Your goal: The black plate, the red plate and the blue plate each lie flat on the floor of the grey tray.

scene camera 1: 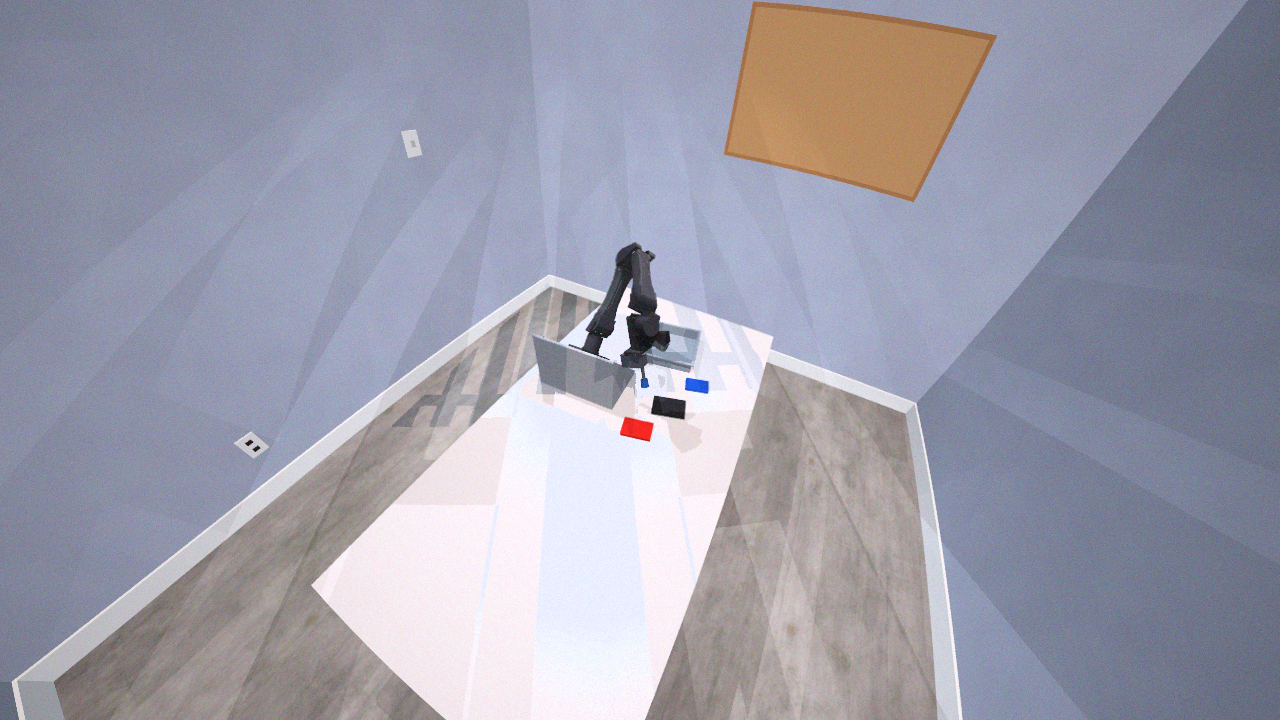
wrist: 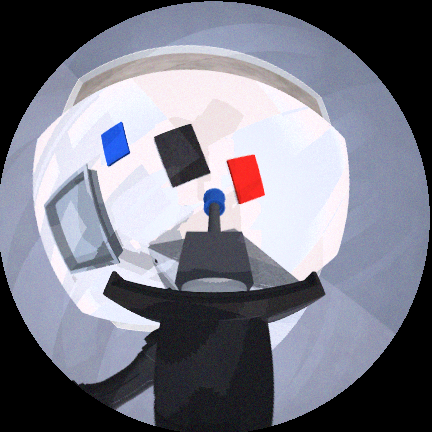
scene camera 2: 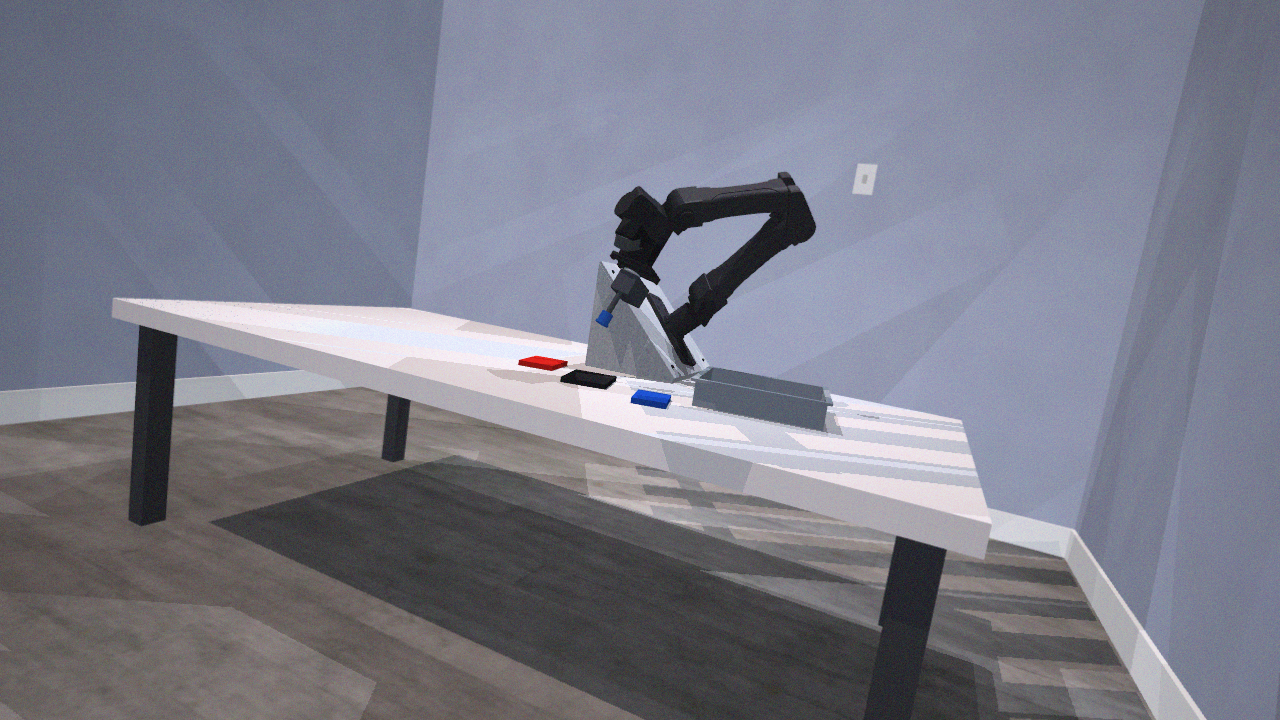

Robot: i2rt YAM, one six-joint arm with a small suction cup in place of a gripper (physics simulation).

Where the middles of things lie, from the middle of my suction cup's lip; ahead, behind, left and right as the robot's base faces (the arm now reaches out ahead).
Right now the black plate (scene camera 2: 578,377) is 90 mm ahead of my suction cup, 50 mm to the left of it and 110 mm below it. Also, from my suction cup: blue plate (wrist: 115,146) (130 mm ahead, 210 mm to the left, 110 mm below); then grey tray (scene camera 2: 800,404) (60 mm behind, 340 mm to the left, 90 mm below).
